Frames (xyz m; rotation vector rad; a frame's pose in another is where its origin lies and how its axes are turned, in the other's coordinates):
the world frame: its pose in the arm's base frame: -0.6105 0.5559 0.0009 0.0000 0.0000 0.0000
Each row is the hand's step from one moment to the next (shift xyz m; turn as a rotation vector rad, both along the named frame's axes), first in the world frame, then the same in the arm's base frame.
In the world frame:
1: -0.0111 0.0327 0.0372 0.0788 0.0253 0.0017
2: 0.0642 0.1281 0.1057 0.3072 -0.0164 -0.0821
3: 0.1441 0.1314 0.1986 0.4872 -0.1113 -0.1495
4: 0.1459 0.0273 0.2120 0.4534 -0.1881 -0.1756
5: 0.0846 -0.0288 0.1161 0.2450 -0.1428 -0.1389
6: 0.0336 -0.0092 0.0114 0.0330 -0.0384 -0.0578
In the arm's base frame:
1: -0.0111 0.0327 0.0372 0.0788 0.0253 0.0017
2: 0.0642 0.1281 0.1057 0.3072 -0.0164 -0.0821
3: 0.1441 0.1314 0.1986 0.4872 -0.1113 -0.1495
4: 0.1459 0.0273 0.2120 0.4534 -0.1881 -0.1756
5: 0.0846 -0.0288 0.1161 0.2450 -0.1428 -0.1389
6: 0.0336 -0.0092 0.0114 0.0330 -0.0384 -0.0578

